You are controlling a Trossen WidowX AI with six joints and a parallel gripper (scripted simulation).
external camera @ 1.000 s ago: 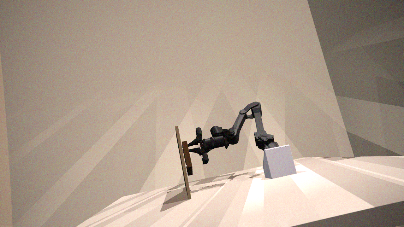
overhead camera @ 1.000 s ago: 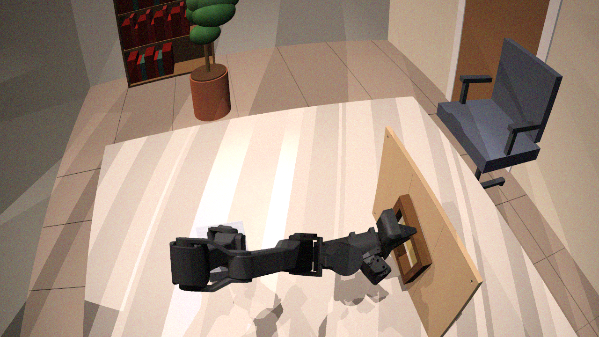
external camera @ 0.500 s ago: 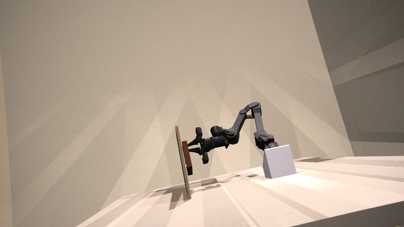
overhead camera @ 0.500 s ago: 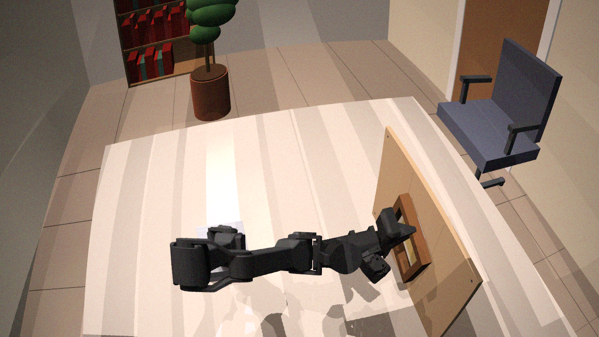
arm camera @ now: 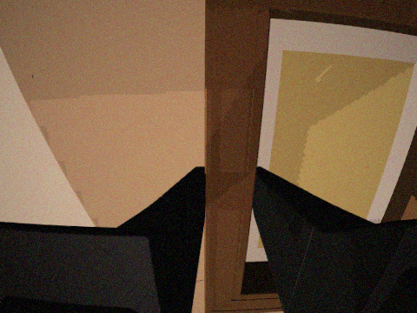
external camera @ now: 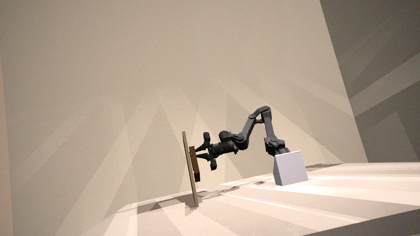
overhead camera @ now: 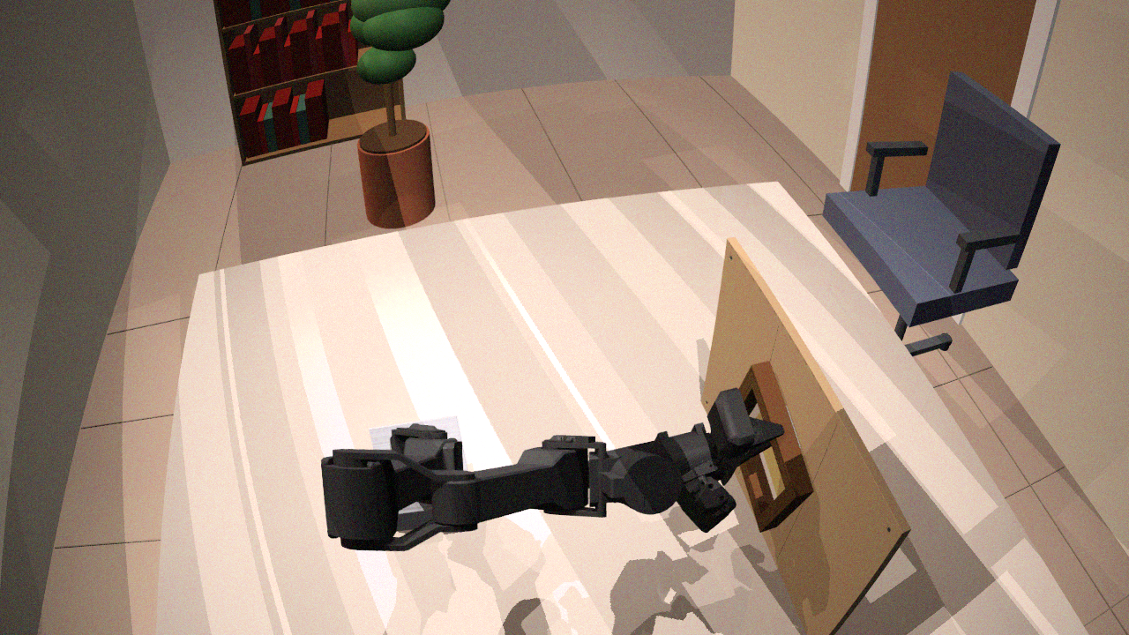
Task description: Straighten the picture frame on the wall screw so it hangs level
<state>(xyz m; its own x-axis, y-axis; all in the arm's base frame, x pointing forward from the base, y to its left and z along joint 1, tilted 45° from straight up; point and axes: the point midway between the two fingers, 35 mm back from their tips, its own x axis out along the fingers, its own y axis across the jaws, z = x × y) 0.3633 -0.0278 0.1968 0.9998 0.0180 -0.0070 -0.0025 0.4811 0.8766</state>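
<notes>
Now: gripper tip 10 mm short of the picture frame, 20 mm to the right of it and 50 mm above it. From my gripper tip the other things lie so: board wall: 20 mm ahead, 10 mm to the left, 60 mm below.
</notes>
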